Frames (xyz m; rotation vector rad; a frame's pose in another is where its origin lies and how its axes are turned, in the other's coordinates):
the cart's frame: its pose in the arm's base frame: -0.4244 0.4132 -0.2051 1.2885 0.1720 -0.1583
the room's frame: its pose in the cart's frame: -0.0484 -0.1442 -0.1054 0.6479 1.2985 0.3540
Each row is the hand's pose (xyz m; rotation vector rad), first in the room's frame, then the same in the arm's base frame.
Working: the room's frame: its pose in the arm's base frame: -0.5064 0.4765 -0.3584 1.8723 1.0492 1.0364

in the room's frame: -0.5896 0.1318 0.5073 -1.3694 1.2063 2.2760
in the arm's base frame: -0.2144 -0.2097 -0.6156 -0.1777 1.6452 -2.4331
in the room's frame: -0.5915 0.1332 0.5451 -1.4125 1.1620 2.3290
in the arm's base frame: -0.1809 -0.2199 -0.6300 -0.1550 1.7244 -2.3870
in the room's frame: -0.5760 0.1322 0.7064 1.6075 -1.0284 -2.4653
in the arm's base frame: -0.0320 -0.2395 -0.6909 0.0283 1.9955 -2.2082
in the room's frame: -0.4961 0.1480 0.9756 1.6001 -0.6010 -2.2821
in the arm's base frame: 0.2400 -0.2305 -0.7618 0.2172 2.3832 -1.8658
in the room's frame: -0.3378 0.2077 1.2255 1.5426 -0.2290 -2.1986
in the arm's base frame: 0.5345 -0.1645 -0.7643 0.2348 2.6694 -1.5225
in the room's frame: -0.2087 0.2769 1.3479 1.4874 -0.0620 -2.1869
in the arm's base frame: 0.7081 -0.1016 -0.7159 0.1927 2.7720 -1.3502
